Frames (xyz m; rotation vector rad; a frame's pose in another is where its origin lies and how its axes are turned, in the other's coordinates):
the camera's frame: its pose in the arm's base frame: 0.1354 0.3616 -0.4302 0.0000 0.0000 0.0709
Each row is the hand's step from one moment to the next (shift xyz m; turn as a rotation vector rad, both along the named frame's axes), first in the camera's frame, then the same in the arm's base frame.
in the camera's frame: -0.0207 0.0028 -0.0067 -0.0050 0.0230 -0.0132
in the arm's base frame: -0.0208 0.0013 -0.0067 -0.0066 0.0226 -0.0132
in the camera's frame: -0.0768 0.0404 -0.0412 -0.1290 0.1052 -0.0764
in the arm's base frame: -0.0795 0.0349 -0.0412 -0.1361 0.0958 -0.0764
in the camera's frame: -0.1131 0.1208 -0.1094 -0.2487 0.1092 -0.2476
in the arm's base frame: -0.1214 0.1125 -0.1094 -0.2558 0.0913 -0.2476
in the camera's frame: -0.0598 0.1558 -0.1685 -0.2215 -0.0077 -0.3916
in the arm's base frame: -0.0707 0.1512 -0.1685 -0.2204 -0.0234 -0.3916
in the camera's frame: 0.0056 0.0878 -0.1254 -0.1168 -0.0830 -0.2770
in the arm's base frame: -0.0006 0.0880 -0.1254 -0.1106 -0.0911 -0.2770
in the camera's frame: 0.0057 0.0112 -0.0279 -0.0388 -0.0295 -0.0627
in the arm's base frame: 0.0049 0.0116 -0.0279 -0.0366 -0.0322 -0.0627
